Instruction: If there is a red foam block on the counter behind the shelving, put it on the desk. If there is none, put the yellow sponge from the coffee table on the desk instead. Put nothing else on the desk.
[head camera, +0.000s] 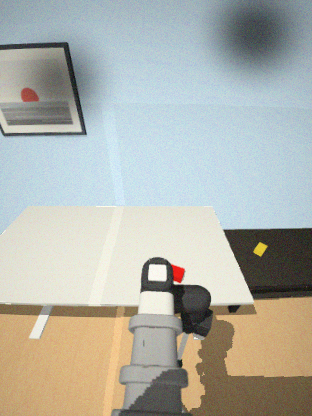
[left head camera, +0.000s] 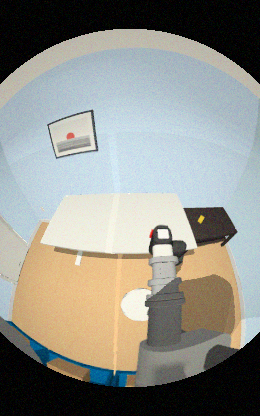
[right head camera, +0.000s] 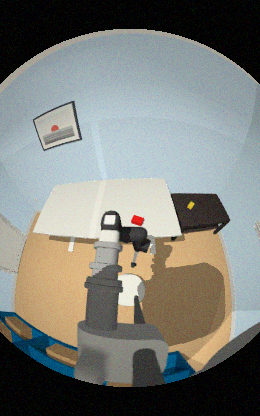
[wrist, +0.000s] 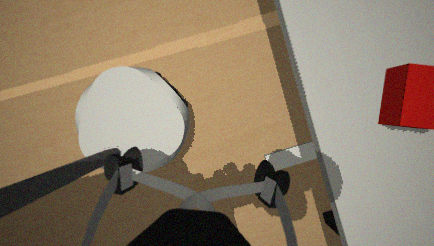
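A red foam block rests on the white desk, right of its middle and near the front edge. The arm partly covers it in the head and left head views. My gripper is open and empty, over the floor in front of the desk and apart from the block. The yellow sponge lies on the dark coffee table. The counter does not show.
A round white stool stands in front of the desk, near the arm. Blue shelving with brown boxes is at the bottom of both side head views. A framed picture hangs on the wall.
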